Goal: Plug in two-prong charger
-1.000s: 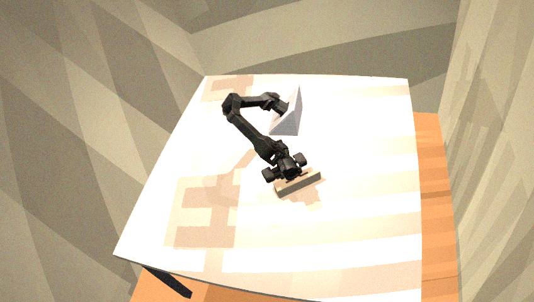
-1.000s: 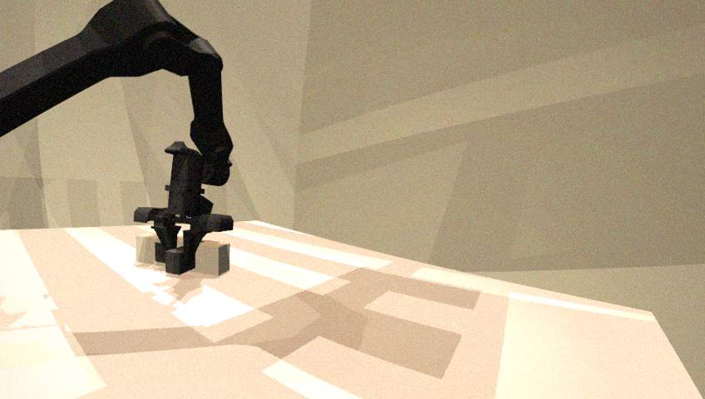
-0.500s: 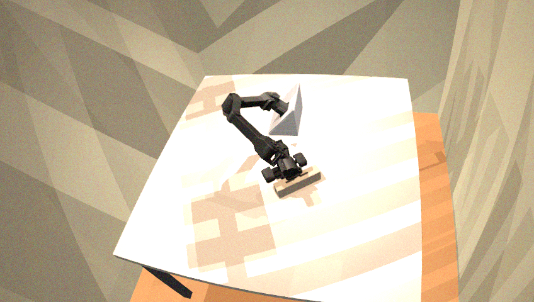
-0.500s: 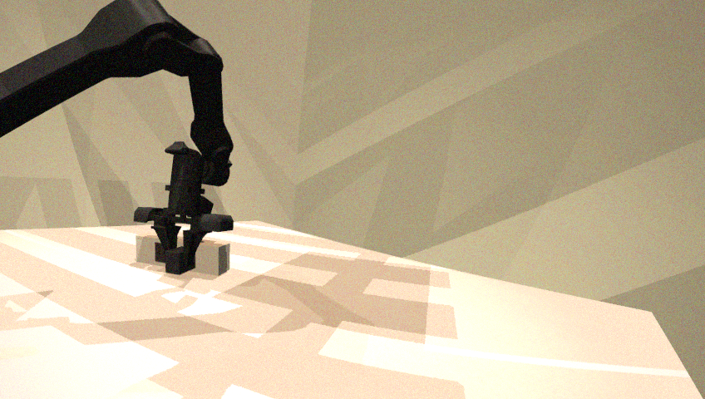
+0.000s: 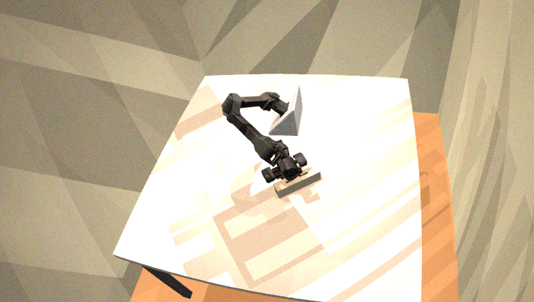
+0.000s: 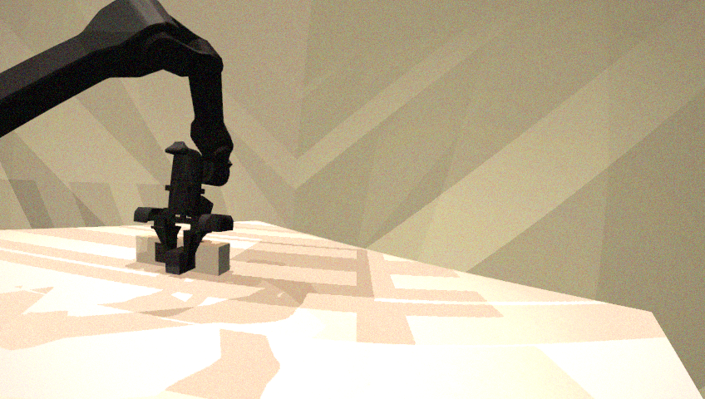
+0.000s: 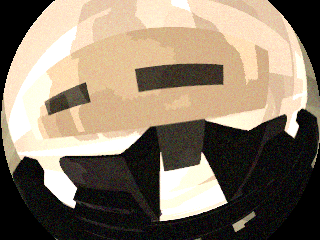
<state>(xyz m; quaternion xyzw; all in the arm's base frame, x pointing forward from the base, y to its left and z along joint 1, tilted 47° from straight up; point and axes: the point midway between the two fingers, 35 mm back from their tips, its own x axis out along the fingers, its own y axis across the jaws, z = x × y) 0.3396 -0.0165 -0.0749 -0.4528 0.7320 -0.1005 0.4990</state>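
My gripper tip is 10 mm short of the charger, 10 mm to the right of it and 10 mm below it.
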